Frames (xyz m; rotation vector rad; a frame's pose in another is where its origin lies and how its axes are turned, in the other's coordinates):
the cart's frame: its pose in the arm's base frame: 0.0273 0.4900 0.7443 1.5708 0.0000 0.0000
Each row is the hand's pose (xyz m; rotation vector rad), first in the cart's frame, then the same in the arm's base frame.
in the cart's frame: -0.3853 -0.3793 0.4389 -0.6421 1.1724 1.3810
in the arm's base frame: -0.3580 0.0511 0.3650 0.4902 -0.1459 1.7863
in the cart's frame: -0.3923 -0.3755 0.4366 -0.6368 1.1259 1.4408
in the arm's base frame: -0.3650 0.0534 0.3688 0.4866 -0.2203 1.7958
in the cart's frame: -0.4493 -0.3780 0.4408 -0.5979 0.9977 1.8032
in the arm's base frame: -0.4220 0.0492 0.3663 0.3962 -0.5614 1.9519
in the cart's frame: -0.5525 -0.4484 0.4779 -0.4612 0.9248 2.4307
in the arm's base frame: -0.5252 0.0121 0.2959 0.1475 -1.0396 2.3165
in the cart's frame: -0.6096 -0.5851 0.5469 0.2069 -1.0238 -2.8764
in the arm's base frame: -0.5823 -0.0569 0.1592 -0.2376 -1.3277 2.7952
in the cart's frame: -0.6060 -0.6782 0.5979 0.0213 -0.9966 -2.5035
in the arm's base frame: -0.5787 -0.1079 0.0661 0.4655 1.1070 -2.5713
